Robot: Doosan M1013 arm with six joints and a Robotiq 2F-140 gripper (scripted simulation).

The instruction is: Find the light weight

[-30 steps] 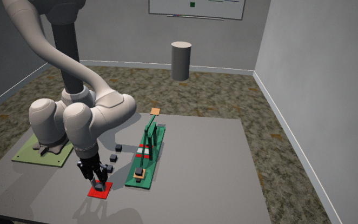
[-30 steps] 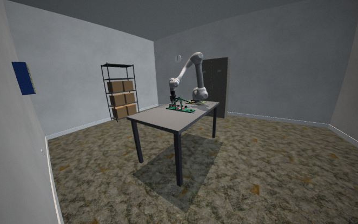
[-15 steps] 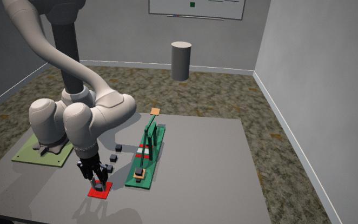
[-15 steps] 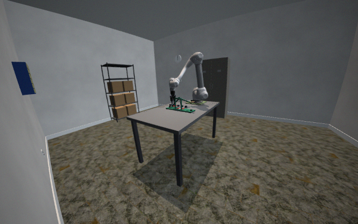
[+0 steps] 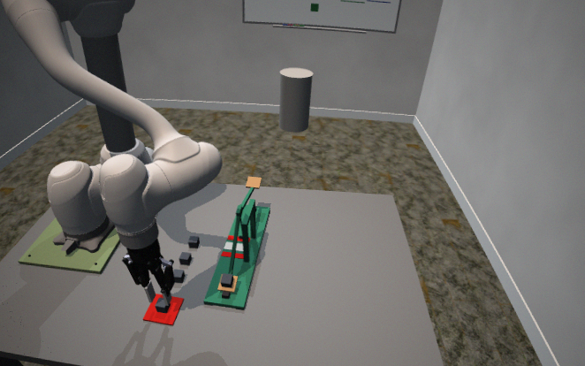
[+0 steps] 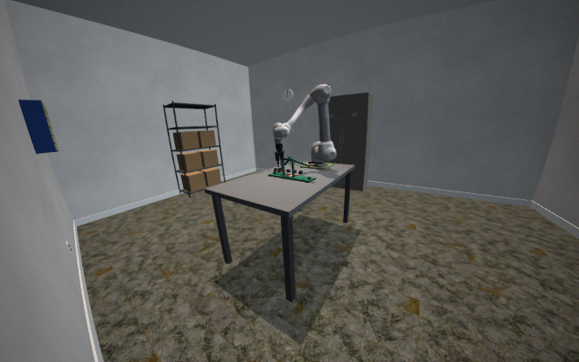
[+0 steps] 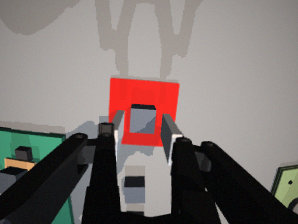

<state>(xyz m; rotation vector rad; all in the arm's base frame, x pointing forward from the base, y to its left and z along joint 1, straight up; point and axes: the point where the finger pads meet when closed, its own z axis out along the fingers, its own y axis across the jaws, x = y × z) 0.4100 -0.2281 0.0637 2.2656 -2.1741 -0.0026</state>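
The dark weight is 6 cm below my hand. Round my hand: green rocker balance: 29 cm to the left, 16 cm ahead, 2 cm above; red dish: 8 cm below.
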